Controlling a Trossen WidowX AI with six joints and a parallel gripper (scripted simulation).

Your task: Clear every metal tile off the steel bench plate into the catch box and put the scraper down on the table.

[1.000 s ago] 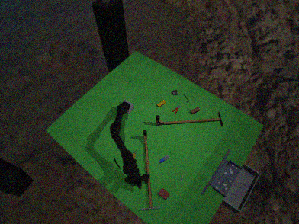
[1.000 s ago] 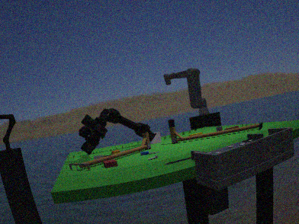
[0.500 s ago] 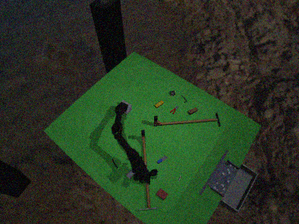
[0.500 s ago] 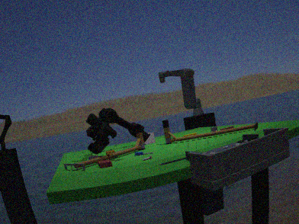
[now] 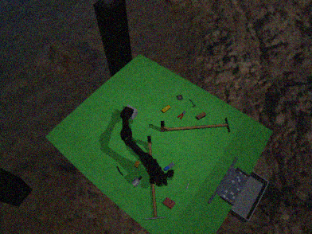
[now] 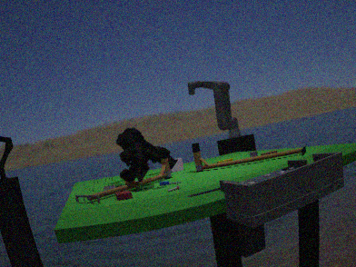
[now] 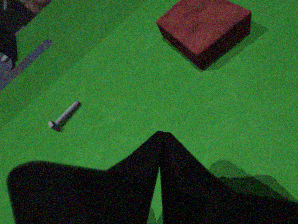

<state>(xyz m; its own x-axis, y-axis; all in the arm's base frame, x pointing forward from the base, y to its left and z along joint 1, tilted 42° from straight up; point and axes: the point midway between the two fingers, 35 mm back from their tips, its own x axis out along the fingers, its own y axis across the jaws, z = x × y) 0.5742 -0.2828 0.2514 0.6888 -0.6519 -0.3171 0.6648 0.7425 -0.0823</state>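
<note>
Now: gripper tip 56 cm to the right of the long wooden scraper, 4 cm past it and 2 cm below it. From my gripper tip the other things lie so: orange piece 29 cm behind, 4 cm to the left, 3 cm below; blue piece 14 cm to the left, 6 cm behind, 4 cm below; red block 10 cm to the right, 8 cm ahead, 3 cm below.
</note>
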